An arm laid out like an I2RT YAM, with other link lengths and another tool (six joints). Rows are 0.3 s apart.
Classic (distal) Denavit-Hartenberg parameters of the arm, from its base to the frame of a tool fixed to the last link. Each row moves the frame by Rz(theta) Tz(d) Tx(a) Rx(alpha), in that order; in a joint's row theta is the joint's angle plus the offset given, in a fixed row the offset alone. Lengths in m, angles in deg.
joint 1: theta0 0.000; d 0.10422; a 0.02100; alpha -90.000
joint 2: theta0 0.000; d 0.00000; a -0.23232; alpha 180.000
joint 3: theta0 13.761; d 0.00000; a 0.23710; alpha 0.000
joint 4: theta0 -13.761; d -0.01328; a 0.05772; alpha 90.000
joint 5: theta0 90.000; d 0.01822; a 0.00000; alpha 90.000
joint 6: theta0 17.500; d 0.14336; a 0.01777; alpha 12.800
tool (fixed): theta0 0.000; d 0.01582; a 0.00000; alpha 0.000
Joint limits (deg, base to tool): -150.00..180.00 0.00..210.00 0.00..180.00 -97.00..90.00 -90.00..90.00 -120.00..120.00
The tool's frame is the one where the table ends.
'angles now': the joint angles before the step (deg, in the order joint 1, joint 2, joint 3, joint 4, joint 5, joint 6). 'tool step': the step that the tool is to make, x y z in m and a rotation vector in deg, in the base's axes. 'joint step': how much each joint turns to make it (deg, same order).
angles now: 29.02 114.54 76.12 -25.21 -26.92 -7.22
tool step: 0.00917 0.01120 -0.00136 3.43 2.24 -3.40
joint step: -0.01 2.43 2.08 2.66 -2.06 5.54
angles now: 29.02 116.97 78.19 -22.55 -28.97 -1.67
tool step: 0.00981 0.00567 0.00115 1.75 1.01 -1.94
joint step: -0.31 1.90 2.51 0.70 -0.96 2.77
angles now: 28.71 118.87 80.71 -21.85 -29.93 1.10
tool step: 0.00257 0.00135 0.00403 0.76 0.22 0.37
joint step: -0.35 0.35 1.30 -0.93 -1.03 -0.27
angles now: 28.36 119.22 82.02 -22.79 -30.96 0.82
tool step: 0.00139 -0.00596 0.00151 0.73 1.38 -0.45
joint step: -1.29 0.00 0.33 -1.27 -1.54 -0.12
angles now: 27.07 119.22 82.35 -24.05 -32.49 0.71
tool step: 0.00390 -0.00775 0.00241 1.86 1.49 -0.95
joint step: -1.99 -0.02 0.00 -0.40 -2.54 0.26
